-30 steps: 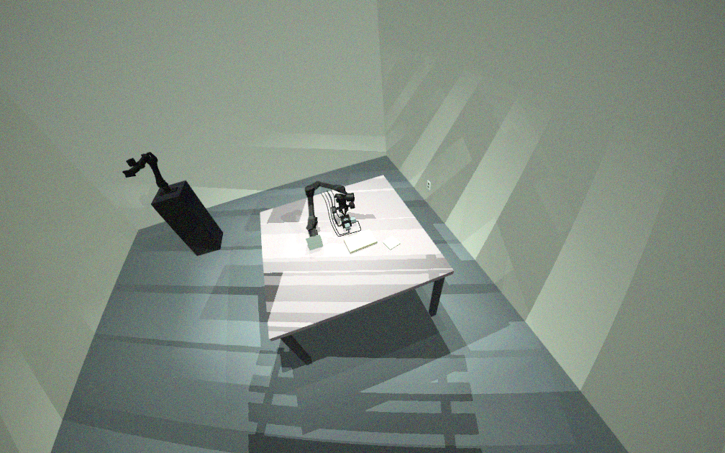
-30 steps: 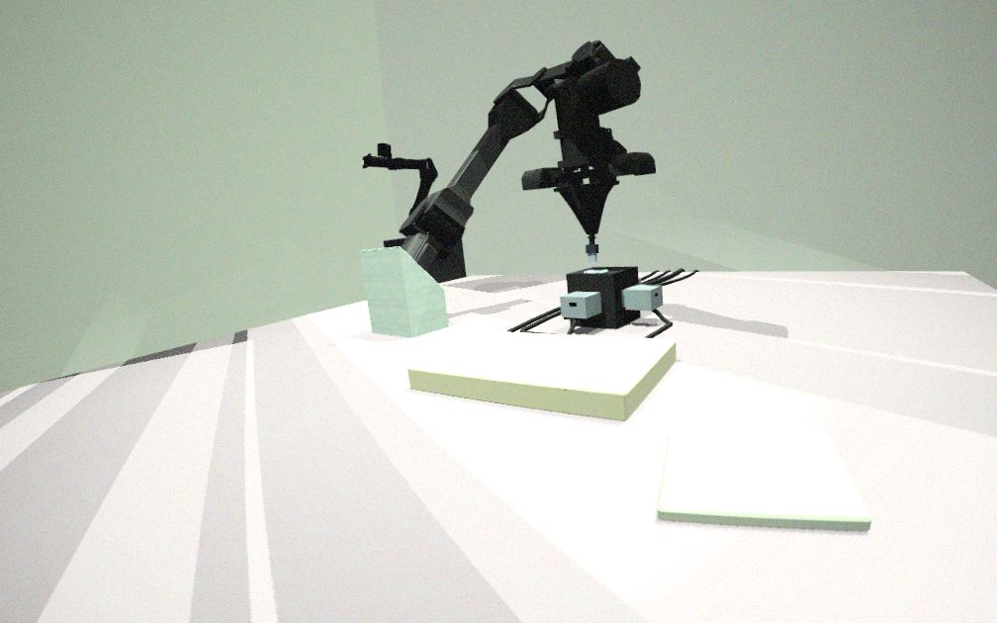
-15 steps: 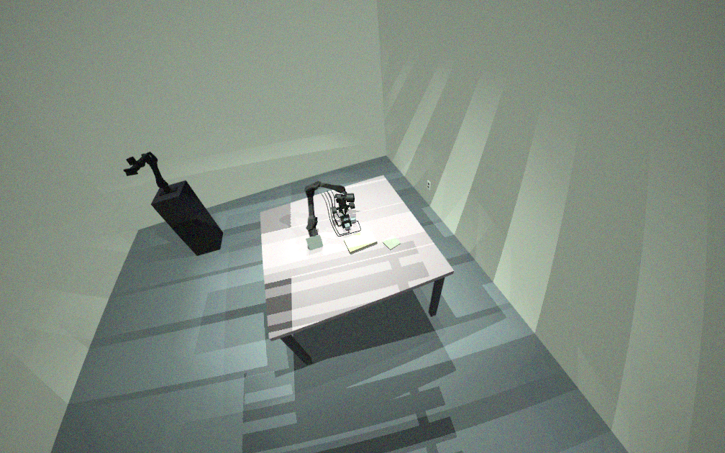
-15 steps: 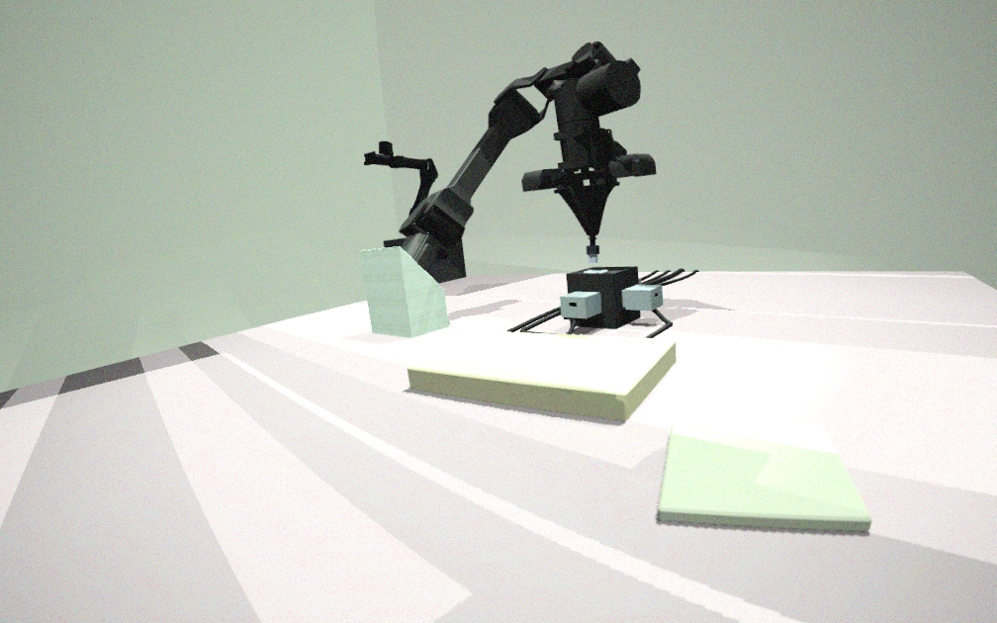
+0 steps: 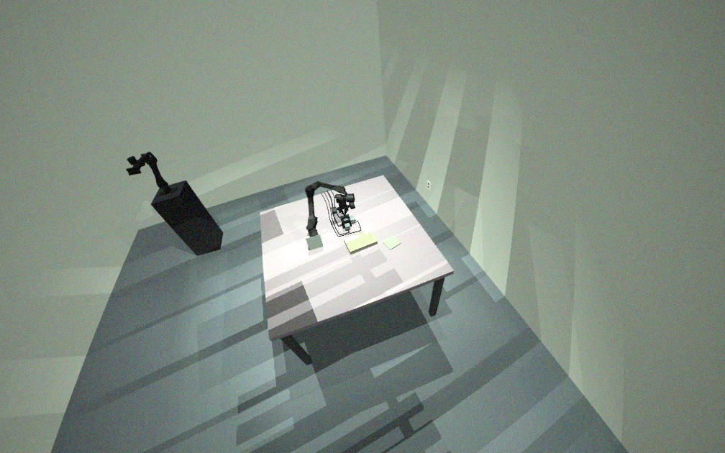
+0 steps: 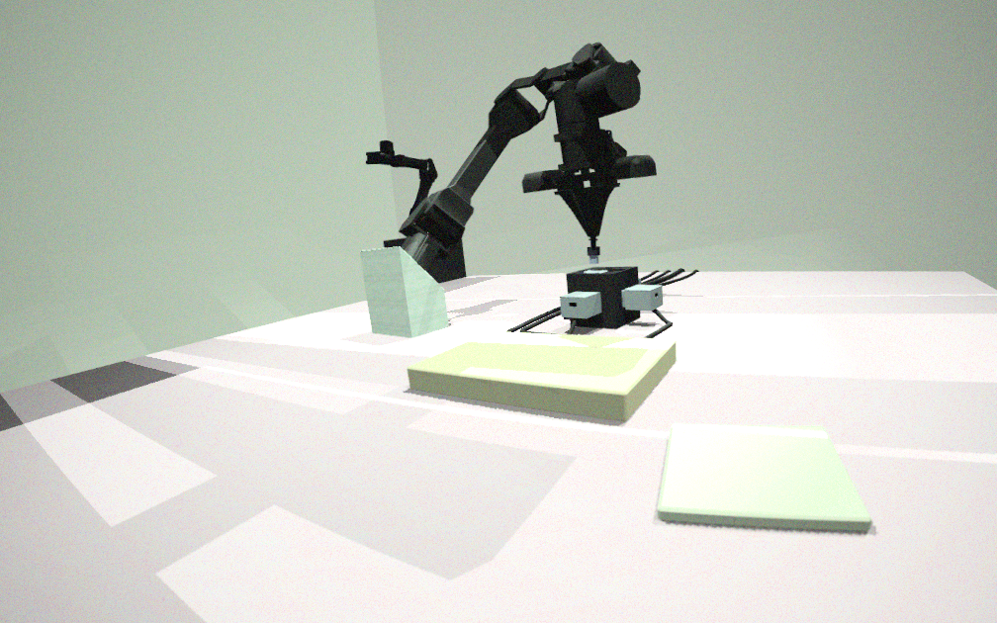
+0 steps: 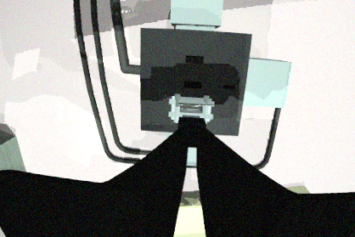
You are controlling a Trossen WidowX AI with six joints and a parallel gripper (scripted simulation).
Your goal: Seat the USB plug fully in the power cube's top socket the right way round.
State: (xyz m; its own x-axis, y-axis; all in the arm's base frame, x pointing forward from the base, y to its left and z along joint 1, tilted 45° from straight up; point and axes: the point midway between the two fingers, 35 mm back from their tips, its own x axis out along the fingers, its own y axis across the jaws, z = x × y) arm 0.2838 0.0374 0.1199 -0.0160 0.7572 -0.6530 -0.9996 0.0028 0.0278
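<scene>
Now: the USB plug 2 cm below my gripper tip. Round my gripper tip: yellow-green slab (22 cm to the right, 11 cm below, 6 cm ahead); thin green slab (32 cm to the right, 28 cm ahead, 12 cm below); metal-rimmed socket (6 cm below).
</scene>
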